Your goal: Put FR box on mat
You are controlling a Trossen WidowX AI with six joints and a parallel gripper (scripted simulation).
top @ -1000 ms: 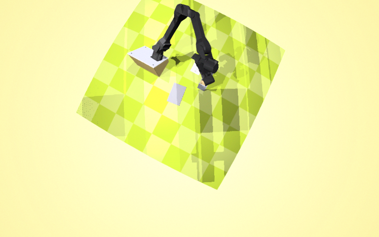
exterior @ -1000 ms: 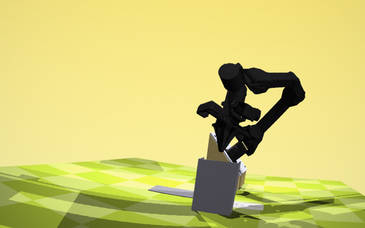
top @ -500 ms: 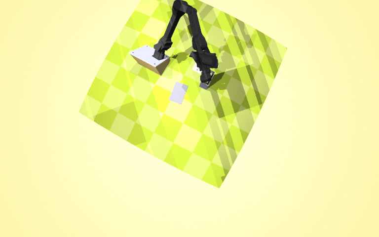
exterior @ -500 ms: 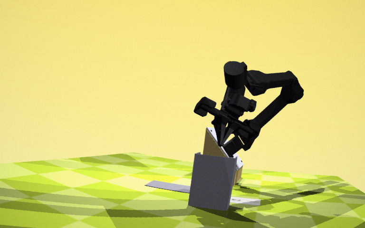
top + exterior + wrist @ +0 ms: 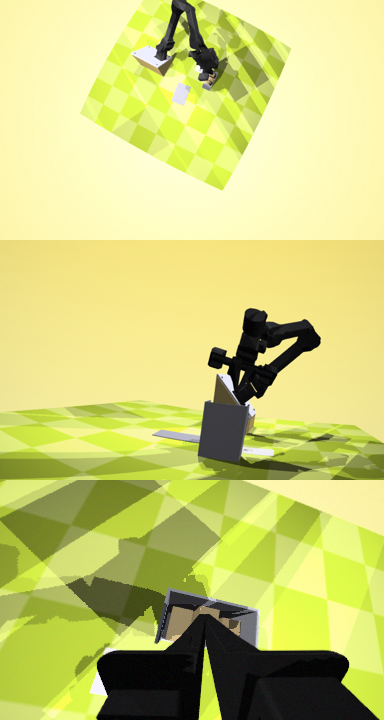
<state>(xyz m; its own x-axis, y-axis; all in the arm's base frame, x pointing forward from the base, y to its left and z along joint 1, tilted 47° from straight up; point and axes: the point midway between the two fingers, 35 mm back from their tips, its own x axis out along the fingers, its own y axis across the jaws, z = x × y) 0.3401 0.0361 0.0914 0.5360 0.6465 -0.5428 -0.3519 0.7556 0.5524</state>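
Right now the thin white slab is 11 cm behind my gripper tip, 6 cm to the left of it and 17 cm below it. Round my gripper tip: grey mat 11 cm behind, 20 cm to the right, 17 cm below.
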